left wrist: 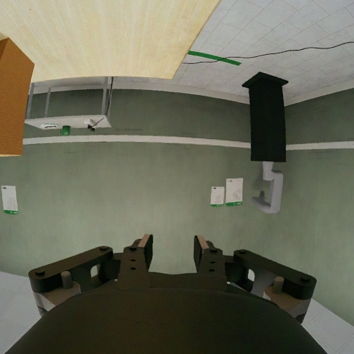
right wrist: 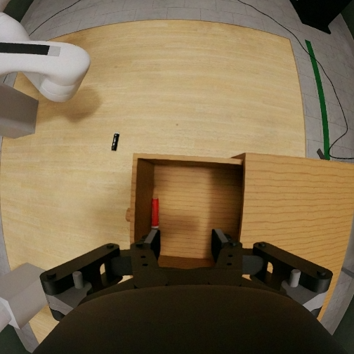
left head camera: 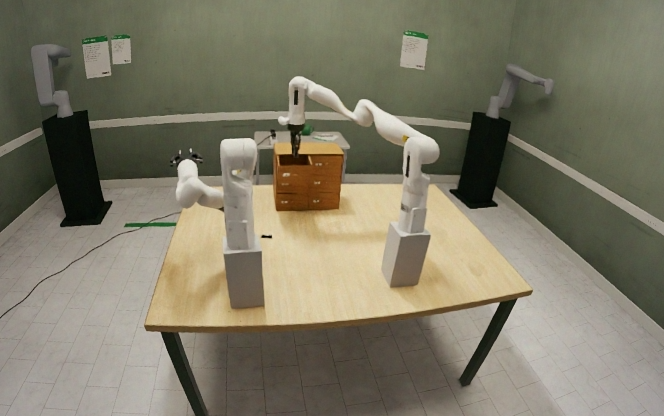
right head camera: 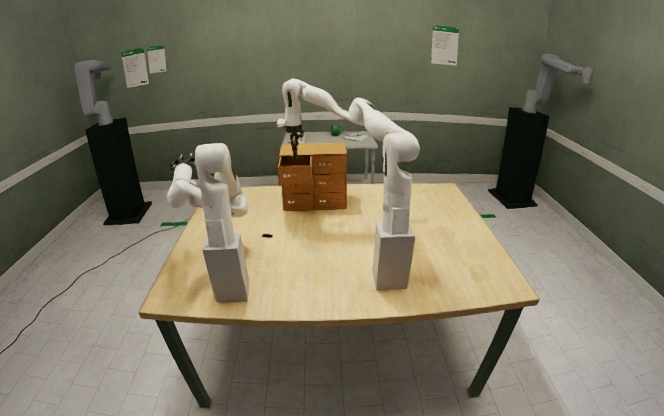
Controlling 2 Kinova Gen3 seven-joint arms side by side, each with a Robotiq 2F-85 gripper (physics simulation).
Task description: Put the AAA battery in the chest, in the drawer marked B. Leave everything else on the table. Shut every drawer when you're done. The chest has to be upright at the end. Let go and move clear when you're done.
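Frame: origin at the left arm's base, x left, y up, z ahead, level; millimetres.
Seen in the pictures: left gripper, fingertip midpoint: [left head camera: 185,151] [right head camera: 187,155]; right gripper, fingertip midpoint: [left head camera: 294,155] [right head camera: 295,156]; left arm's base at its link origin: [left head camera: 241,243] [right head camera: 222,241]; right arm's base at its link origin: [left head camera: 410,228] [right head camera: 395,229].
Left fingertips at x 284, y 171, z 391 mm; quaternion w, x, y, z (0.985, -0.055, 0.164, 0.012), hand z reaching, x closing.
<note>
Pixels of each thing's top centre, then the offset from my left fingertips to it. Level surfaces: height alone.
- wooden chest at its top centre: [left head camera: 307,147] [right head camera: 312,148] dx -521, dy -97, dz +343 mm
- small black cylinder at its top centre: [left head camera: 266,234] [right head camera: 266,234] dx -337, dy -385, dz -4 mm
- table at its surface level: dy -400 mm
The wooden chest [left head camera: 327,149] [right head camera: 327,149] [left wrist: 14,100] [right wrist: 300,200] stands upright at the back of the table. Its top left drawer [left head camera: 299,171] [right head camera: 301,171] [right wrist: 134,187] is pulled out; drawer letters are not legible. A red battery-like cylinder [right wrist: 155,214] lies inside that drawer, along its front wall. My right gripper [left head camera: 296,153] [right head camera: 294,154] [right wrist: 185,239] points down at the open drawer, open, with nothing between its fingers; the cylinder is by its left-hand finger in the right wrist view. My left gripper [left head camera: 186,155] [left wrist: 173,245] is open and empty, off at the left, away from the chest.
A small black cylinder [left head camera: 266,236] [right head camera: 267,235] [right wrist: 115,141] lies on the table [left head camera: 340,270] [right head camera: 320,270] [right wrist: 200,75], in front of the chest. The other drawers look shut. A small grey side table [left head camera: 345,141] [right head camera: 371,142] [left wrist: 75,121] stands behind the chest.
</note>
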